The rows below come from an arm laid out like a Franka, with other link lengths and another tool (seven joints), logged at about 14 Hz.
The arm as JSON. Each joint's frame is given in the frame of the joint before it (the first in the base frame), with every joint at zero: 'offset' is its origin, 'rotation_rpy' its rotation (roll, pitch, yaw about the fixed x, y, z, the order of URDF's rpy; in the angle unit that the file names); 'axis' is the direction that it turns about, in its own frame. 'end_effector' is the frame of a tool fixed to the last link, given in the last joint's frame.
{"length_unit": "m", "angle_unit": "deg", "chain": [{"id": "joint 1", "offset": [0.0, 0.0, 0.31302], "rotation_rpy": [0.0, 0.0, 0.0], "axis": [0.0, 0.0, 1.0]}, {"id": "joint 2", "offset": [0.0, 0.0, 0.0], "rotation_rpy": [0.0, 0.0, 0.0], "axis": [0.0, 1.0, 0.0]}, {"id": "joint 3", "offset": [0.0, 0.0, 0.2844], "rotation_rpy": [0.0, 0.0, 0.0], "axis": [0.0, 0.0, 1.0]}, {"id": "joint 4", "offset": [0.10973, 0.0, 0.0], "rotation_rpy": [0.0, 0.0, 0.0], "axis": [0.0, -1.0, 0.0]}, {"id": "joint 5", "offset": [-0.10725, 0.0, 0.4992], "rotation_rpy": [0.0, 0.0, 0.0], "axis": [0.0, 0.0, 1.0]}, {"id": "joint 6", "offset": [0.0, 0.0, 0.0], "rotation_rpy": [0.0, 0.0, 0.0], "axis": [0.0, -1.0, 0.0]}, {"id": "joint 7", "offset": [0.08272, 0.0, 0.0], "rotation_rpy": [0.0, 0.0, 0.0], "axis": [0.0, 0.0, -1.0]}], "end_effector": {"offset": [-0.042, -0.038, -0.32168], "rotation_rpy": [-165.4, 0.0, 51.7]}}
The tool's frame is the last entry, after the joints.
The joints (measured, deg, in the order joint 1, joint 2, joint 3, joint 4, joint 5, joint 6, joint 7), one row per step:
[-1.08 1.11 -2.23 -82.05 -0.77 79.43 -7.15]
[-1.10 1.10 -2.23 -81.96 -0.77 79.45 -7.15]
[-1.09 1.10 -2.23 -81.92 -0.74 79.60 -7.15]
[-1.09 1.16 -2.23 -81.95 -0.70 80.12 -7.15]
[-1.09 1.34 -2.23 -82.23 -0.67 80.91 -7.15]
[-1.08 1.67 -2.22 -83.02 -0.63 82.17 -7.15]
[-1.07 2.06 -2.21 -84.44 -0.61 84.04 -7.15]
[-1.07 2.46 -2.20 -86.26 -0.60 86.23 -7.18]
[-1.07 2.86 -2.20 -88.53 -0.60 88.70 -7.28]
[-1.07 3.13 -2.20 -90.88 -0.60 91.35 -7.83]
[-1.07 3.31 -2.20 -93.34 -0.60 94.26 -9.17]
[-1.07 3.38 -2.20 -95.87 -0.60 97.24 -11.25]
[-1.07 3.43 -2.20 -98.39 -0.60 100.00 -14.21]
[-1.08 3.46 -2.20 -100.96 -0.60 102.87 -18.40]
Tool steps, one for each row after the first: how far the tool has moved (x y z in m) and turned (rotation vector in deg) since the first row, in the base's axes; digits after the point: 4 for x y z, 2 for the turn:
[0.0003 -0.0002 0.0009 -0.01 -0.12 -0.02]
[0.0013 0.0000 0.0013 0.01 -0.31 0.00]
[0.0043 0.0000 0.0006 0.02 -0.74 0.01]
[0.0084 0.0000 -0.0035 0.03 -1.07 0.02]
[0.0139 0.0001 -0.0136 0.04 -1.21 0.06]
[0.0208 0.0001 -0.0298 0.04 -1.27 0.10]
[0.0276 -0.0001 -0.0498 0.04 -1.24 0.17]
[0.0335 -0.0005 -0.0740 0.04 -1.04 0.29]
[0.0392 -0.0012 -0.0977 0.07 -1.07 0.87]
[0.0453 -0.0024 -0.1213 0.12 -1.32 2.24]
[0.0511 -0.0040 -0.1444 0.20 -1.68 4.35]
[0.0553 -0.0060 -0.1673 0.33 -1.84 7.33]
[0.0600 -0.0085 -0.1904 0.50 -2.06 11.54]

